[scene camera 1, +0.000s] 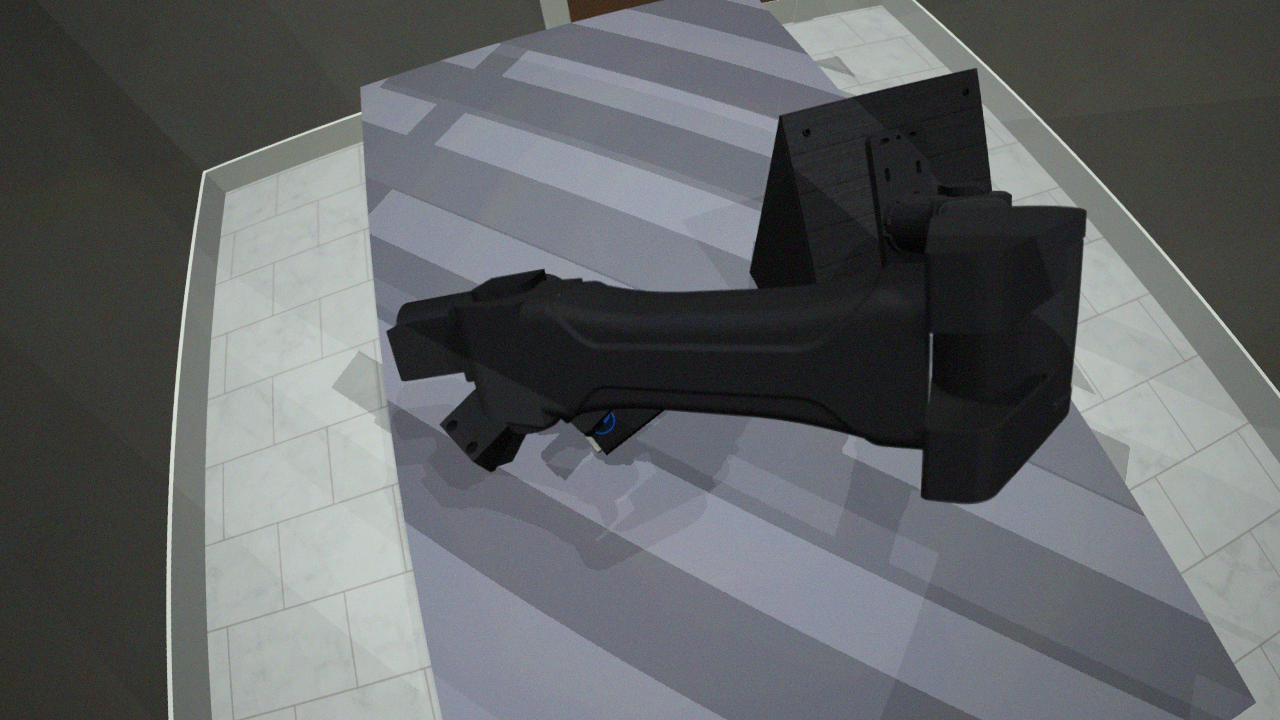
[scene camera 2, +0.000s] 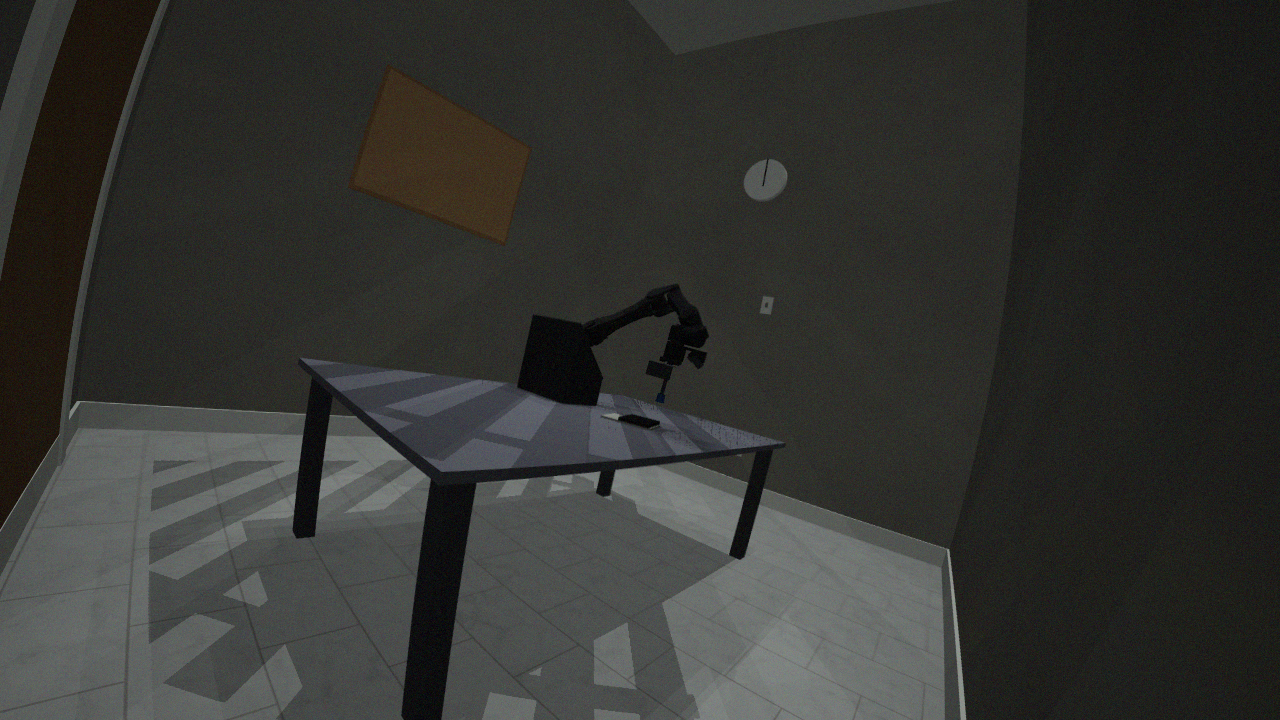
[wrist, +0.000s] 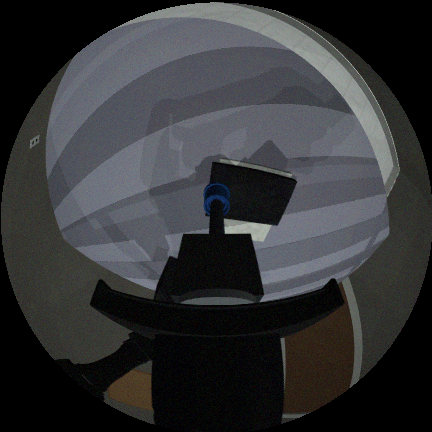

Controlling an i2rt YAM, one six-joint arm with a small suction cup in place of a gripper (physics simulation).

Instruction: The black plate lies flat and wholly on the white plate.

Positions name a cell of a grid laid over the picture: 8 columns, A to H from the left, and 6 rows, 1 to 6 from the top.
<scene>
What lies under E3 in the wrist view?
A black plate.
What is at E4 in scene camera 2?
The suction cup.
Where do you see a black plate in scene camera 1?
D4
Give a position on a white plate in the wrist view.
E4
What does the suction cup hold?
Nothing.
</scene>
